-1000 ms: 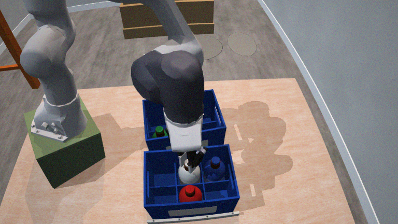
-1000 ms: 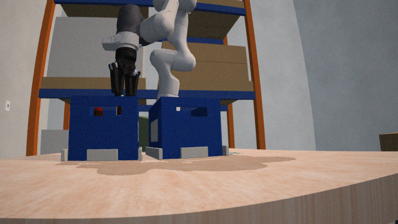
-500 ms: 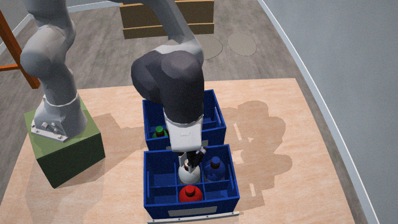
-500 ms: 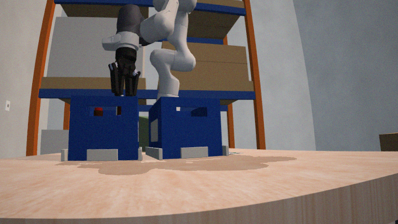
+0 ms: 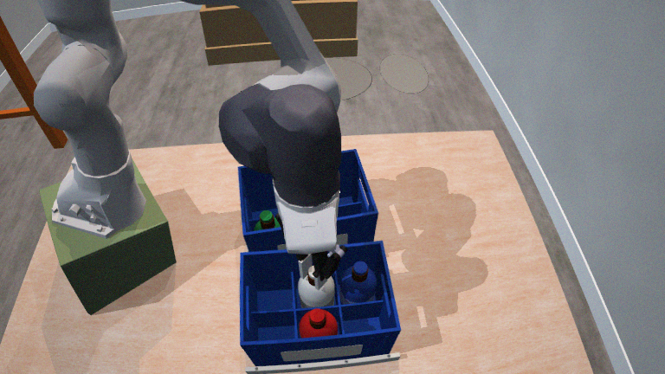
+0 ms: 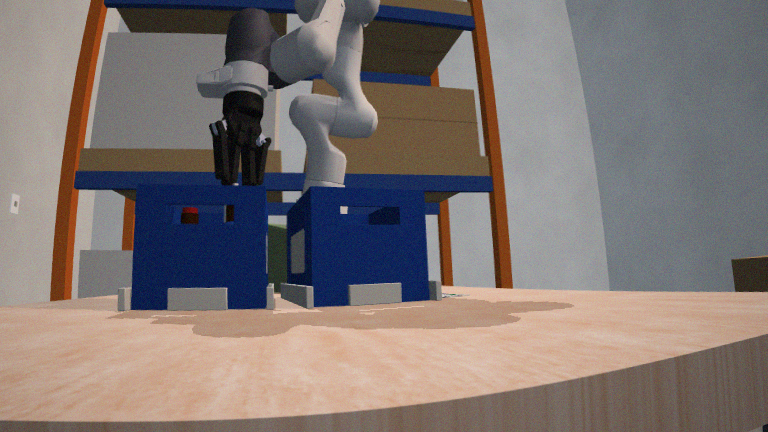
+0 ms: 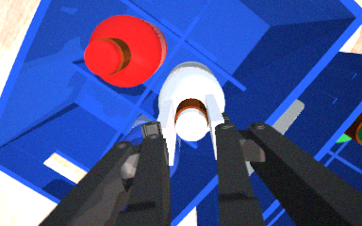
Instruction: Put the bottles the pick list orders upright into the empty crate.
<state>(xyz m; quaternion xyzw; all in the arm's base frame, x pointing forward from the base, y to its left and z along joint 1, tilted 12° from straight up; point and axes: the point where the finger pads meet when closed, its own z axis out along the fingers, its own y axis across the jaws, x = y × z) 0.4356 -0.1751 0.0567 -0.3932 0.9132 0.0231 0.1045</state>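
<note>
Now: hand 8 cm above the white bottle. The rest, counted from my hand: red bottle (8 cm to the right, 8 cm below); green-labelled bottle (14 cm to the left, 9 cm behind, 8 cm below); blue bottle (9 cm ahead, 8 cm below, 1 cm to the left).
</note>
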